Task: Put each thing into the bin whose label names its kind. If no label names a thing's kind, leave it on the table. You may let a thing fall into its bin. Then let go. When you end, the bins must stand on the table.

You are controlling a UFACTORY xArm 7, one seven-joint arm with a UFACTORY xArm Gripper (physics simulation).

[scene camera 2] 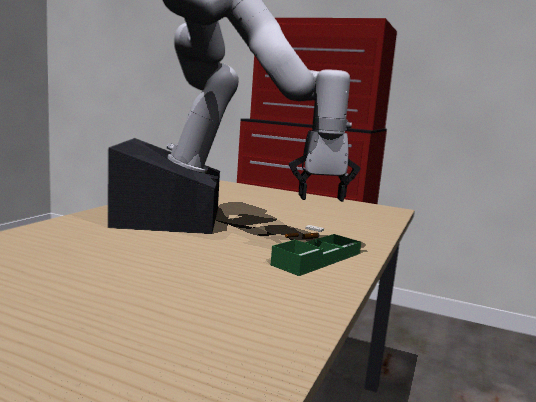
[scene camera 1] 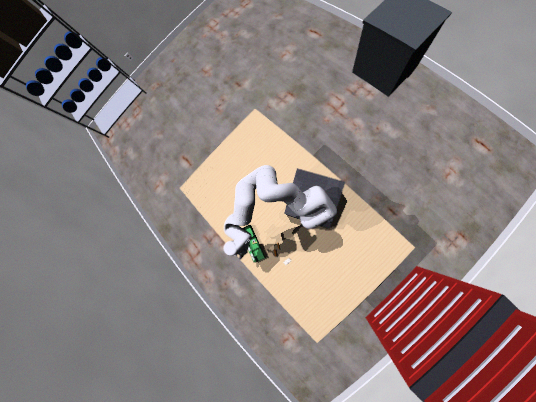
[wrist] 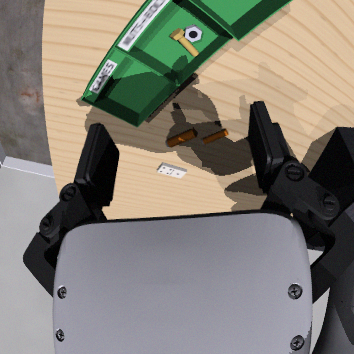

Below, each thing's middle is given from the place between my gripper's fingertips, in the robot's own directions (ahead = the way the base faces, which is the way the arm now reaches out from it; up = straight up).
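Joined green bins (scene camera 2: 296, 257): 120 mm below my hand, 10 mm ahead.
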